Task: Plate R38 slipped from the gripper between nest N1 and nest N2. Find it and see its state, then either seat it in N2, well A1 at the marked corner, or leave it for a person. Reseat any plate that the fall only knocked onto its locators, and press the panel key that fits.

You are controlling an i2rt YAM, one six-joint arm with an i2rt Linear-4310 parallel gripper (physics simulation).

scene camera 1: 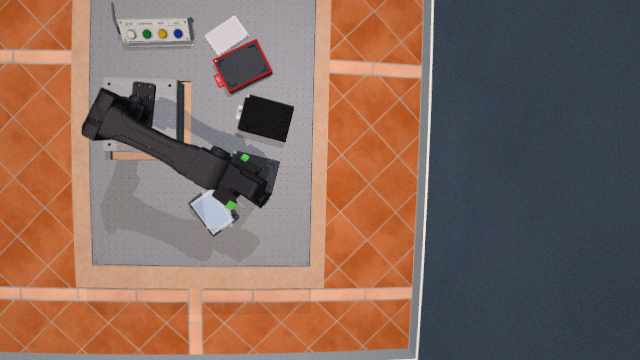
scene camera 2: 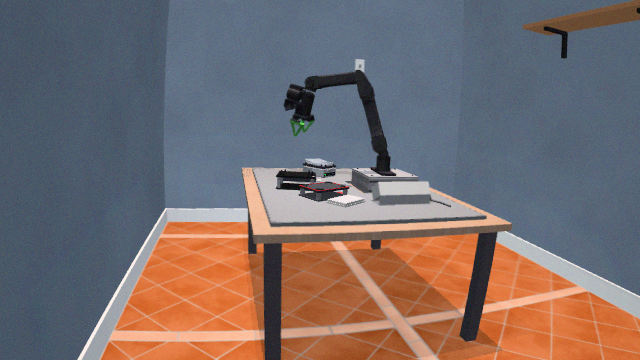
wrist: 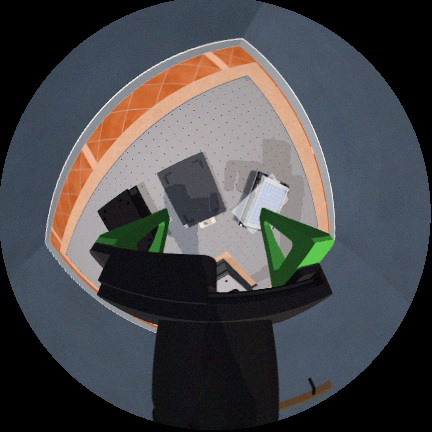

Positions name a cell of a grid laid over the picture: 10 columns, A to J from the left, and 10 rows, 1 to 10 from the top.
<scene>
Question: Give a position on a grey station labelled N2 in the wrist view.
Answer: At E5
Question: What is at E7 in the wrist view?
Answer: The gripper.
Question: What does the gripper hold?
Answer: Nothing.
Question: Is the gripper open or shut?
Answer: Open.
</scene>
